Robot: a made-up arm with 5 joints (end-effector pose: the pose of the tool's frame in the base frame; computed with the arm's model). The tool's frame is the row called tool. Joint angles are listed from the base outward.
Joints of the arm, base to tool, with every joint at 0 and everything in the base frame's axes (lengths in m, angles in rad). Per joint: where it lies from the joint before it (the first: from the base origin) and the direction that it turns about. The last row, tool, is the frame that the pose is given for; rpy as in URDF.
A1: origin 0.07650 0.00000 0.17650 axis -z
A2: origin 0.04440 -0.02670 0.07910 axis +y
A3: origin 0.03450 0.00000 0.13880 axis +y
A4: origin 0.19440 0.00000 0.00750 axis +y
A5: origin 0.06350 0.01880 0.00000 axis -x
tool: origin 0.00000 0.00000 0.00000 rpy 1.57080 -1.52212 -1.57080
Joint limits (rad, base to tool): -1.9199..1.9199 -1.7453..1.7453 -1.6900..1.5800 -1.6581..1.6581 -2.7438..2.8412
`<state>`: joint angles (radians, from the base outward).
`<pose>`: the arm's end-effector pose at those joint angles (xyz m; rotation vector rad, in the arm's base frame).
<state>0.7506 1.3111 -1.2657 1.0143 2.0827</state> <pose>0.3731 -0.2875 0.2012 -0.5385 -0.0972 1.2538</pose>
Working (the frame after each row of the table, in the pose's form):
after A1: 0.0765 0.0000 0.1765 0.0000 0.0000 -0.7506
after A2: 0.0908 -0.0498 0.2556 0.4906 1.2453 -0.6380
after A3: 0.1953 -0.1473 0.2579 0.0170 0.0432 -0.7505
after A4: 0.3376 -0.2800 0.2566 0.3970 1.0076 -0.6777
after A5: 0.3731 -0.2875 0.2012 -1.4095 1.2005 0.5788

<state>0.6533 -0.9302 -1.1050 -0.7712 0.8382</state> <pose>-0.0871 0.1153 0.5576 1.2595 1.4320 0.0922</pose>
Working (the frame after each row of the table, in the pose's form):
after A1: 0.0765 0.0000 0.1765 0.0000 0.0000 -0.6533
after A2: 0.0955 -0.0482 0.2556 -0.3035 -0.8959 -0.6048
after A3: 0.0235 0.0069 0.3662 -0.6609 -1.9509 -0.4081
after A4: -0.0509 0.0639 0.5367 -0.9049 -2.6710 -0.1531
after A5: -0.0871 0.1153 0.5576 -1.0990 -2.5859 -1.3343

